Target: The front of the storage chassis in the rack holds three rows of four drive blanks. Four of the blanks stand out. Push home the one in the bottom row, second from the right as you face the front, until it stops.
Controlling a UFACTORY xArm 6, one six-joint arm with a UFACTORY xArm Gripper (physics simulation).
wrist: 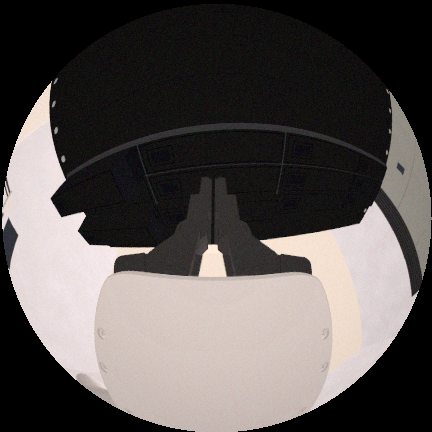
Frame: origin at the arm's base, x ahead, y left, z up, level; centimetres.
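Where they show: gripper, between the fingertips: (212,192).
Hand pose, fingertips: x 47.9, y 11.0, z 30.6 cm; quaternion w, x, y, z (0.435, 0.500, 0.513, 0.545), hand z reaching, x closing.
After its pixels a point has its place.
The storage chassis (220,75) {x 50.0, y 12.5, z 21.5 cm} is a large black box filling the upper part of the wrist view, with a grey front edge. Below that edge its dark front shows drive blanks split by thin grey lines, such as one upper blank (161,155) {x 48.9, y 7.6, z 27.2 cm} and another upper blank (302,150) {x 47.9, y 18.5, z 27.3 cm}. At the left, a blank (87,192) {x 45.9, y 2.1, z 27.1 cm} stands out, and a lower block (112,225) {x 47.0, y 1.4, z 31.6 cm} also juts out. My gripper (212,192) {x 47.9, y 11.0, z 30.6 cm} is shut and empty, its tips over the middle of the front; contact cannot be told. The fingers hide part of the lower rows. The named bottom-row blank cannot be made out clearly.
A pale grey panel (412,145) with a dark ribbed strip (406,240) stands at the right. Silver screws line both sides of the chassis. Pale floor shows at the left and lower right. A dark blue object (10,240) sits at the far left edge.
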